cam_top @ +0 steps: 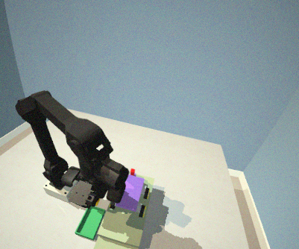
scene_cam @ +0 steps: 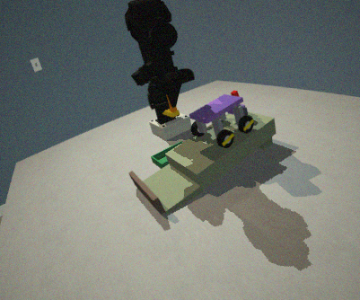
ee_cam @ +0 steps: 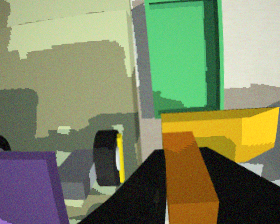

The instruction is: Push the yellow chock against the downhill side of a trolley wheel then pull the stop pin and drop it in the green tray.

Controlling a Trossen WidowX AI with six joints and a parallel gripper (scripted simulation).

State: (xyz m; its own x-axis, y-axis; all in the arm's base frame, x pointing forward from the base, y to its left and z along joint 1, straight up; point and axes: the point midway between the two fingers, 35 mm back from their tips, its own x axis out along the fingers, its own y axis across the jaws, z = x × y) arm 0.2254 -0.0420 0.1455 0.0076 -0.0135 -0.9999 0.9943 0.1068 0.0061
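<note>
My gripper tip is now 170 mm to the right of the red-headed stop pin, 60 mm short of it and 30 mm above it. Round my gripper tip: trolley: 90 mm to the left, 90 mm ahead, 50 mm below; pale green ramp: 120 mm below, 90 mm ahead, 80 mm to the left; yellow chock: 20 mm behind, 10 mm below.
</note>
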